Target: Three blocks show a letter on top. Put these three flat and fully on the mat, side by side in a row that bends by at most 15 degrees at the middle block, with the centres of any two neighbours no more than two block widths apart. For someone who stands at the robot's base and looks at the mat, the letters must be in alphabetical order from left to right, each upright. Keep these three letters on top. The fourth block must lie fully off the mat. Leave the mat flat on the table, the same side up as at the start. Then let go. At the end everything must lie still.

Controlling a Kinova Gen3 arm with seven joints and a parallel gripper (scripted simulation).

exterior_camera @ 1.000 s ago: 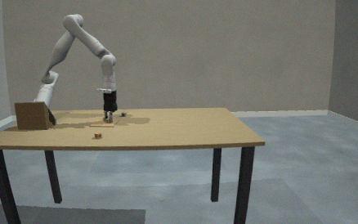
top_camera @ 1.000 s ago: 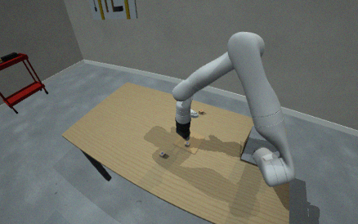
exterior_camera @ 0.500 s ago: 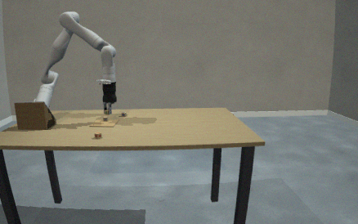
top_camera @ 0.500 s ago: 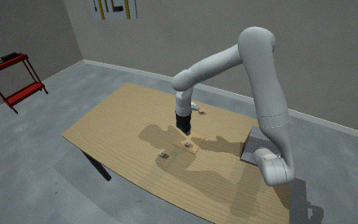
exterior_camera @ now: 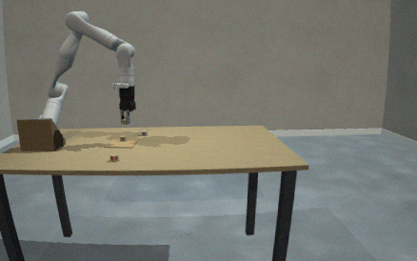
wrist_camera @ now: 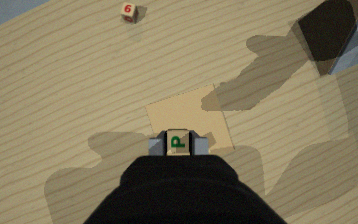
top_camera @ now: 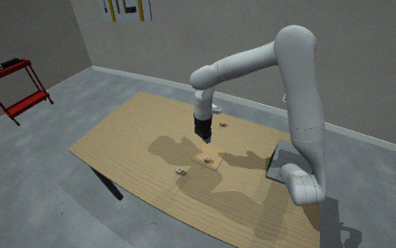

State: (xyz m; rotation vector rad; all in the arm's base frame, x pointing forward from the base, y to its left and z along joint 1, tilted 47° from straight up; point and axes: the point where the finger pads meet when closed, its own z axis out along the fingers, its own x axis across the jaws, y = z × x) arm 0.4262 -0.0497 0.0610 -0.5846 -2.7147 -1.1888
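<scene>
The tan mat is 120 mm below my hand, 30 mm behind it and 10 mm to the left of it. Also, from my hand: blue K block 100 mm below, 50 mm to the left, 30 mm behind; then green P block 10 mm below; then blue R block 160 mm to the left, 110 mm below, 70 mm ahead.
</scene>
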